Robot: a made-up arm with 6 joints. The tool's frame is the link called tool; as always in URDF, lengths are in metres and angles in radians. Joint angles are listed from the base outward. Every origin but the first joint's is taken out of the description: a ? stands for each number. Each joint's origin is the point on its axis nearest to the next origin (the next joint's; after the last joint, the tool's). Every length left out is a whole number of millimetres.
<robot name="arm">
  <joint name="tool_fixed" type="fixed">
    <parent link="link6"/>
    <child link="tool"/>
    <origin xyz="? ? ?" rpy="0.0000 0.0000 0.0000"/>
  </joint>
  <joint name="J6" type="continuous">
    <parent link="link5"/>
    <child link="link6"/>
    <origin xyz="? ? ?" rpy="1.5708 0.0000 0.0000"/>
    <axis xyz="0 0 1"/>
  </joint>
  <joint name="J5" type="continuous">
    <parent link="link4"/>
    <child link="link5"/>
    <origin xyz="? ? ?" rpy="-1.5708 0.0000 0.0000"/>
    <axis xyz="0 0 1"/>
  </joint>
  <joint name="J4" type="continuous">
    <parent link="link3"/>
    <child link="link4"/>
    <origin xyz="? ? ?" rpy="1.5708 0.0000 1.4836"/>
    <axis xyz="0 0 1"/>
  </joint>
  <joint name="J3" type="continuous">
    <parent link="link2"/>
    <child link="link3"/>
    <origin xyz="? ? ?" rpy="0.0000 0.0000 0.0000"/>
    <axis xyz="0 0 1"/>
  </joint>
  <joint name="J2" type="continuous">
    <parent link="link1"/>
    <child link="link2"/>
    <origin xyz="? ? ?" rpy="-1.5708 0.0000 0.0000"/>
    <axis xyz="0 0 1"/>
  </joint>
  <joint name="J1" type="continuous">
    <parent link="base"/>
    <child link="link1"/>
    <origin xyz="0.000 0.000 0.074" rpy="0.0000 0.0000 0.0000"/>
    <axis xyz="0 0 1"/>
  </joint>
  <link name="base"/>
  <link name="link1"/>
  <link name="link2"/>
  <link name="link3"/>
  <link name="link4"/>
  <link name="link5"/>
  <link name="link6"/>
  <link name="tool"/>
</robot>
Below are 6 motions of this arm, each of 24 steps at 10 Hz.
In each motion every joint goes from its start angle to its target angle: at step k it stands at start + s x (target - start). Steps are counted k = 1, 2, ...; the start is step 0. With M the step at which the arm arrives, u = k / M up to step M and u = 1 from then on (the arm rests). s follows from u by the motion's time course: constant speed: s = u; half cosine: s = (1 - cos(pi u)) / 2; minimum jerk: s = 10 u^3 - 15 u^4 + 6 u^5.
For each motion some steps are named. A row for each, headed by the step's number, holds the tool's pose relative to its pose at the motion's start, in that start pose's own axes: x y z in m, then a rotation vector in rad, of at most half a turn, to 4 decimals.
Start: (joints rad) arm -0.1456 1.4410 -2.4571 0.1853 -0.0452 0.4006
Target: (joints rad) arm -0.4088 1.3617 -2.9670 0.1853 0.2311 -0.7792
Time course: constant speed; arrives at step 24
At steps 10, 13, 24:
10: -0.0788 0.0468 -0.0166 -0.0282 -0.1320 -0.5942
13: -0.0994 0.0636 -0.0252 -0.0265 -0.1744 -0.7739
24: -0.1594 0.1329 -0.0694 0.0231 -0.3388 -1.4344

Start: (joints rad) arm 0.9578 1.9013 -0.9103 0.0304 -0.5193 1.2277
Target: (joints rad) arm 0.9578 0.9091 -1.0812 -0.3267 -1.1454 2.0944
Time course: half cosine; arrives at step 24
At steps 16, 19, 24:
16: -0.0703 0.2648 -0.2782 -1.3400 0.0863 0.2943
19: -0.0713 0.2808 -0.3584 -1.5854 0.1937 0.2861
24: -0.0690 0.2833 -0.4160 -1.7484 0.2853 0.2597

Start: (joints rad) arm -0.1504 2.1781 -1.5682 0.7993 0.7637 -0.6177
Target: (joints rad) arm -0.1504 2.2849 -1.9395 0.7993 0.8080 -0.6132
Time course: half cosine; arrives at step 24
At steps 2, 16, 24:
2: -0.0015 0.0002 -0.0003 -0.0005 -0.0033 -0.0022
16: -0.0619 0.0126 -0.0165 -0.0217 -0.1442 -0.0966
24: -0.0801 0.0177 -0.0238 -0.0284 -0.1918 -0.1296

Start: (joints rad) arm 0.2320 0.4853 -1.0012 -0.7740 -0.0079 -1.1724
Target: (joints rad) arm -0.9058 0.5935 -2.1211 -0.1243 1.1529 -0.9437
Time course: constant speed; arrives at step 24
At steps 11, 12, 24:
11: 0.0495 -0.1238 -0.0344 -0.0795 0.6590 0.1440
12: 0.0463 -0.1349 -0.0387 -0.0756 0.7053 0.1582
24: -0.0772 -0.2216 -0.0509 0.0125 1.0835 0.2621

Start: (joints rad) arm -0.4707 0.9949 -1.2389 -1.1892 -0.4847 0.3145
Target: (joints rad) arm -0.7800 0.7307 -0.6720 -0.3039 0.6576 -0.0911
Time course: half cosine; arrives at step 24
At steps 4, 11, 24:
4: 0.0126 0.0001 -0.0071 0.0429 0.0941 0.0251
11: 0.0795 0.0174 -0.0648 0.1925 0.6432 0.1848
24: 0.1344 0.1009 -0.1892 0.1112 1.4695 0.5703

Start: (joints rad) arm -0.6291 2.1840 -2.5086 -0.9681 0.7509 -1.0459
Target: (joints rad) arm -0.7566 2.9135 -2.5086 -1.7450 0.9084 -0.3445
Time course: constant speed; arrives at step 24
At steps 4, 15, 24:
4: -0.0232 0.0547 0.0415 -0.0736 0.0802 -0.0471
15: -0.0703 0.2243 0.1236 -0.1924 0.2737 -0.1986
24: -0.0940 0.3753 0.1526 -0.2089 0.3668 -0.3358

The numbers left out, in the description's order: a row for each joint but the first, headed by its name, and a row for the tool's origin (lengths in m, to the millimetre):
tool: 0.000 0.000 0.000
J6: 0.000 -0.094 0.000
J5: 0.000 0.000 0.000
J4: 0.286 -0.050 0.000
J3: -0.292 -0.040 0.000
J2: 0.000 0.000 0.000

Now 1 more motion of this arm.
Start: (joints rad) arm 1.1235 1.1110 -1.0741 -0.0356 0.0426 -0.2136
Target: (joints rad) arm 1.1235 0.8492 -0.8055 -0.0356 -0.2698 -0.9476
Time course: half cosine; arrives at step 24
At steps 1, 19, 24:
1: 0.0000 0.0000 -0.0003 0.0003 -0.0013 -0.0031
19: 0.0050 0.0021 -0.0659 0.1439 -0.2390 -0.6540
24: 0.0065 0.0026 -0.0735 0.1712 -0.2615 -0.7281

